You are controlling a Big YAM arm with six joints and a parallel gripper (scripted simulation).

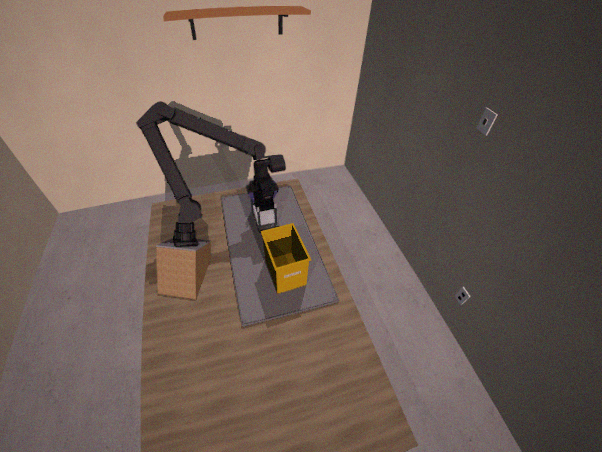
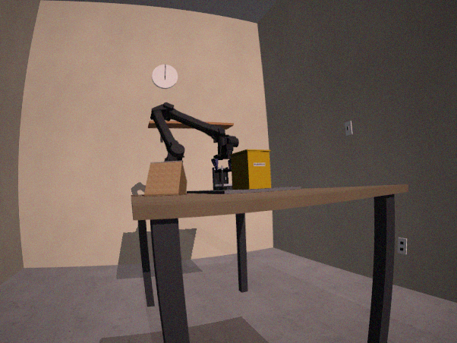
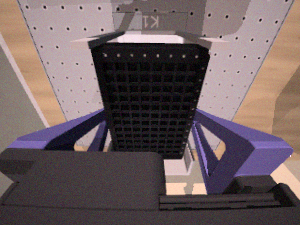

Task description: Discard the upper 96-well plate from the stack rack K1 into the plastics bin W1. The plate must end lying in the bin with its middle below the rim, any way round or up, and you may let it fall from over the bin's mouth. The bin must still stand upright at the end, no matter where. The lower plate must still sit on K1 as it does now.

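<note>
Right now the yellow plastics bin W1 is 32 cm to the right of my hand and 3 cm below it. The rest, counted from my hand: black 96-well plate (right at my hand).
</note>
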